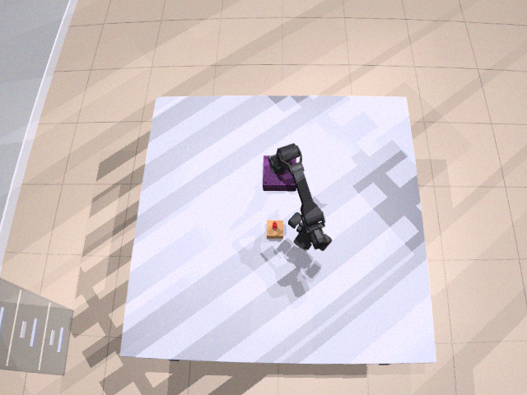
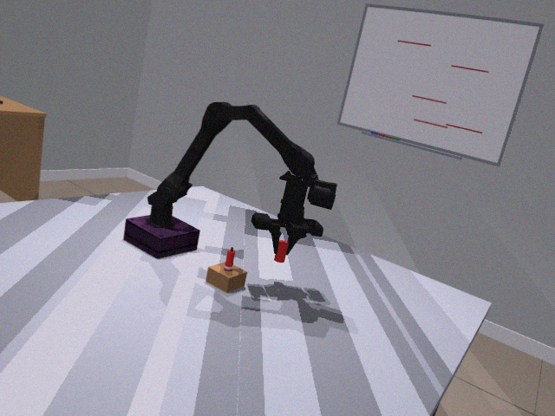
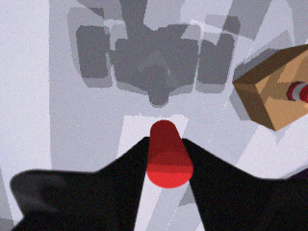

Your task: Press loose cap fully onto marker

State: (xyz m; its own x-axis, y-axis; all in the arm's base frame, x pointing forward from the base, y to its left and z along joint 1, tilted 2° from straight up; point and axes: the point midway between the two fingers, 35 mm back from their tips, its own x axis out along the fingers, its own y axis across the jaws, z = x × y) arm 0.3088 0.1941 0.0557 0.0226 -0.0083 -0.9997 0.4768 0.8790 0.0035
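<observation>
My gripper tip is 15 cm to the left of the tan holder block, 6 cm above it and 3 cm past it. Round my gripper tip: red cap: 1 cm above.
</observation>
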